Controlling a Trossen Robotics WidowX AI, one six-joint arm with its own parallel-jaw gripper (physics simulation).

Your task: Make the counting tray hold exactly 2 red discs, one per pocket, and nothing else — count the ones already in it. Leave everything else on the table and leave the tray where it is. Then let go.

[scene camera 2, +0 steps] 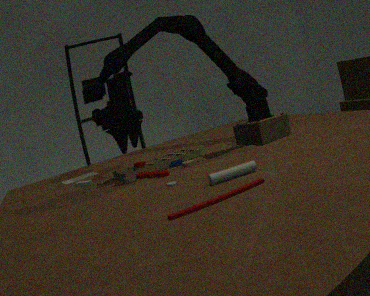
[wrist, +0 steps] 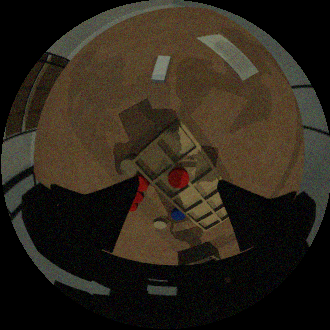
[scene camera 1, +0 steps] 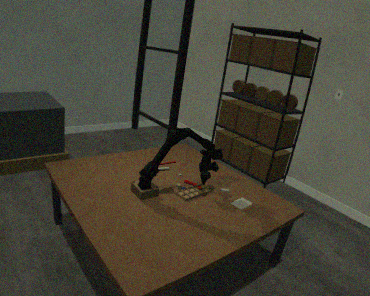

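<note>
The counting tray (scene camera 1: 188,194) (scene camera 2: 125,176) (wrist: 188,195) is a tan grid of pockets in front of the arm's base. One red disc (wrist: 178,178) (scene camera 2: 140,164) lies in a pocket near the tray's middle. The other pockets I can see hold nothing. Three more red discs (scene camera 1: 189,182) (scene camera 2: 152,174) (wrist: 140,190) lie in a row on the table beside the tray, partly hidden by a finger in the wrist view. My gripper (scene camera 1: 205,182) (scene camera 2: 129,148) (wrist: 179,182) is open and empty. It hangs a little above the tray, over the pocketed red disc.
A blue disc (wrist: 178,214) (scene camera 2: 177,162) and two beige discs (wrist: 127,167) (wrist: 159,223) lie beside the tray. A white block (wrist: 160,68) (scene camera 1: 225,189), a paper sheet (wrist: 227,55) (scene camera 1: 241,203), a white cylinder (scene camera 2: 232,172) (scene camera 1: 164,168), a red rod (scene camera 2: 216,199) and a small white disc (scene camera 2: 171,184) lie around.
</note>
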